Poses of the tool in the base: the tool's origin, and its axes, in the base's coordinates. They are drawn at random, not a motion.
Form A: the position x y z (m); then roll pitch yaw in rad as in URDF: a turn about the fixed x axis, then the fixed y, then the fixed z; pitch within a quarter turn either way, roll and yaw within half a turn.
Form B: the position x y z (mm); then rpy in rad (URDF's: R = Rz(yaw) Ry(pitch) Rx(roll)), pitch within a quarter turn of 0, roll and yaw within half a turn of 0. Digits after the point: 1 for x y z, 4 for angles.
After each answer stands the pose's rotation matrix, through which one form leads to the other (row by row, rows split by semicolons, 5 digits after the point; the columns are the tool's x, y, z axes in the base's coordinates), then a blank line. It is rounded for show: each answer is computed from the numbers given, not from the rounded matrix.
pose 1, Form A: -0.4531 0.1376 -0.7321 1.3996 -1.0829 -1.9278
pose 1, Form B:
-453.1 137.6 -732.1 1.3996 -1.0829 -1.9278
-0.16382 0.46380 -0.87066; -0.43921 0.75599 0.48536; 0.88332 0.46192 0.07986

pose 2, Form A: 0.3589 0.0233 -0.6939 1.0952 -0.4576 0.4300
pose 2, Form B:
358.9 23.3 -693.9 1.0952 -0.4576 0.4300
0.81545 -0.54788 0.18674; 0.37398 0.25245 -0.89242; 0.44180 0.79755 0.41076

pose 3, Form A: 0.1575 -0.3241 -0.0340 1.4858 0.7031 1.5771
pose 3, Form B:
157.5 -324.1 -34.0 1.4858 0.7031 1.5771
-0.00481 -0.08895 0.99602; 0.76283 0.64370 0.06117; -0.64659 0.76009 0.06476

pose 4, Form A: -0.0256 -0.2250 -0.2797 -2.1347 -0.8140 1.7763
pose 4, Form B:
-25.6 -225.0 -279.7 -2.1347 -0.8140 1.7763
-0.14011 0.39785 -0.90669; 0.67215 0.71061 0.20795; 0.72704 -0.58029 -0.36698

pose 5, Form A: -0.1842 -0.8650 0.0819 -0.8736 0.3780 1.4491
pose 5, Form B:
-184.2 -865.0 81.9 -0.8736 0.3780 1.4491
0.11283 -0.67167 -0.73221; 0.92253 -0.20290 0.32828; -0.36906 -0.71252 0.59674

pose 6, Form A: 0.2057 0.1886 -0.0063 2.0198 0.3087 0.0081
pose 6, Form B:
205.7 188.6 -6.3 2.0198 0.3087 0.0081
0.95270 0.27721 -0.12458; 0.00772 -0.43184 -0.90192; -0.30382 0.85829 -0.41355

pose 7, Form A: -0.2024 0.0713 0.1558 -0.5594 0.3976 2.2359
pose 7, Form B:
-202.4 71.3 155.8 -0.5594 0.3976 2.2359
-0.56900 -0.54010 -0.62010; 0.72547 -0.68476 -0.06927; -0.38721 -0.48928 0.78146

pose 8, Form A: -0.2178 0.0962 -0.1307 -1.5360 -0.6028 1.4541
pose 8, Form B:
-217.8 96.2 -130.7 -1.5360 -0.6028 1.4541
0.09591 0.03142 -0.99489; 0.81815 0.56680 0.09677; 0.56695 -0.82325 0.02866

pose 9, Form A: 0.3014 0.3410 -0.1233 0.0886 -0.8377 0.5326
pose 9, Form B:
301.4 341.0 -123.3 0.0886 -0.8377 0.5326
0.57649 -0.56243 -0.59274; 0.33979 0.82472 -0.45208; 0.74311 0.05921 0.66655

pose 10, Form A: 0.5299 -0.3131 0.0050 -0.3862 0.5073 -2.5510
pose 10, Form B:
529.9 -313.1 5.0 -0.3862 0.5073 -2.5510
-0.72600 0.66784 -0.16406; -0.48672 -0.66753 -0.56347; -0.48582 -0.32923 0.80968

